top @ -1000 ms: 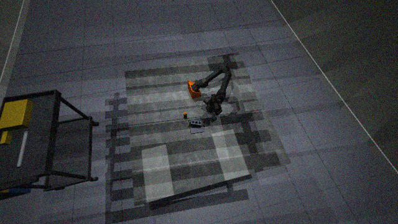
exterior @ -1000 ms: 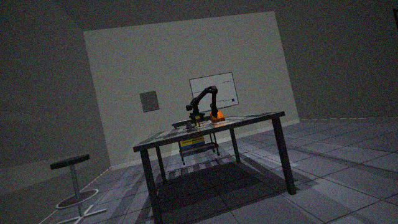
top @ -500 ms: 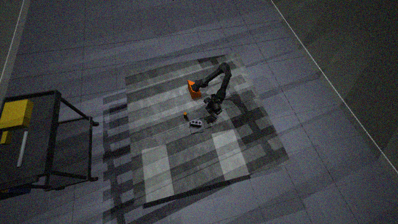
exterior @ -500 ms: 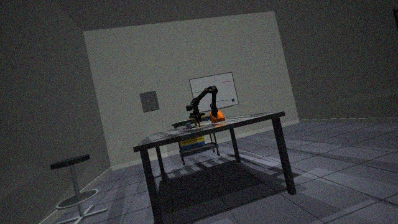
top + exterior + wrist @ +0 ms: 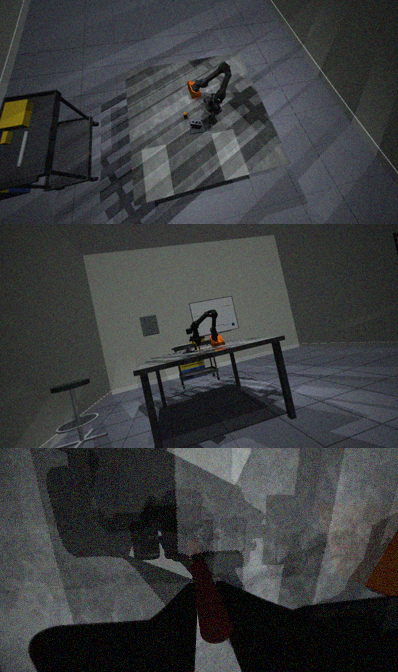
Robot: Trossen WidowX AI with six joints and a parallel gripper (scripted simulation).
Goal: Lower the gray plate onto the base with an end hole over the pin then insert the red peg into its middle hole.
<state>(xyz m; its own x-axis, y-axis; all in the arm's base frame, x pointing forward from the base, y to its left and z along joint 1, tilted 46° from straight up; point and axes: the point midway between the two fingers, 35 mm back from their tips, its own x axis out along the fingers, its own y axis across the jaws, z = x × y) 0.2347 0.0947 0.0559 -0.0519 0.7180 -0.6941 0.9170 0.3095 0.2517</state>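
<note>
Right now my gripper tip is 180 mm to the left of the gray plate and 90 mm short of it. From my gripper tip the other things lie so: red peg (right at my gripper tip); base (160 mm to the right, 100 mm ahead, 40 mm below); orange cylinder (250 mm to the right, 10 mm below, 10 mm behind).
</note>
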